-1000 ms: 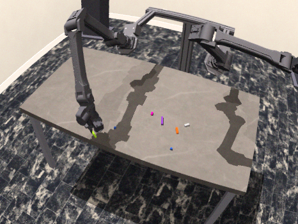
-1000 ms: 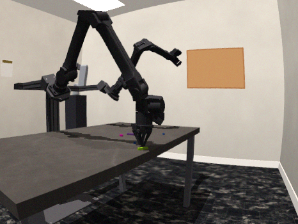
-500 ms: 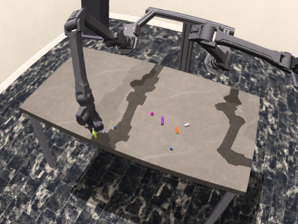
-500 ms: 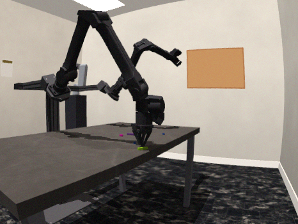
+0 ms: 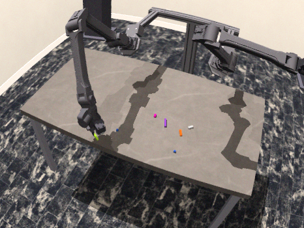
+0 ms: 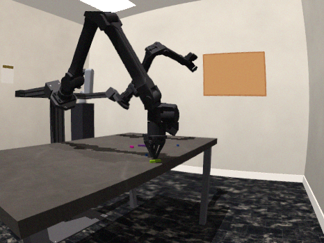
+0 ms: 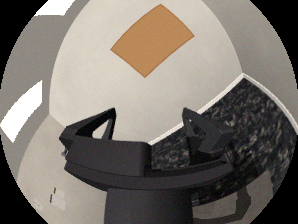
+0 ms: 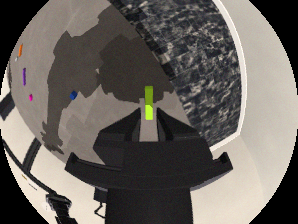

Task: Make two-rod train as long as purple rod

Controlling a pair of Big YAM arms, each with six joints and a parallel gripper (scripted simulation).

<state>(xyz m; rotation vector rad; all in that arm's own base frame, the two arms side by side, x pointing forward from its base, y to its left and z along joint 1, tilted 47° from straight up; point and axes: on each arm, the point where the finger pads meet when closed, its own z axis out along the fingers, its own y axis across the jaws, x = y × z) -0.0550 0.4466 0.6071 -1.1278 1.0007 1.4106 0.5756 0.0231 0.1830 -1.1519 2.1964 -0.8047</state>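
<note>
The lime rod is 2 cm below my right hand. Also, from my right hand: purple rod 33 cm to the left, 23 cm behind, 2 cm below; then orange rod 43 cm to the left, 19 cm behind, 2 cm below; then magenta rod 27 cm behind, 26 cm to the left, 2 cm below.
</note>
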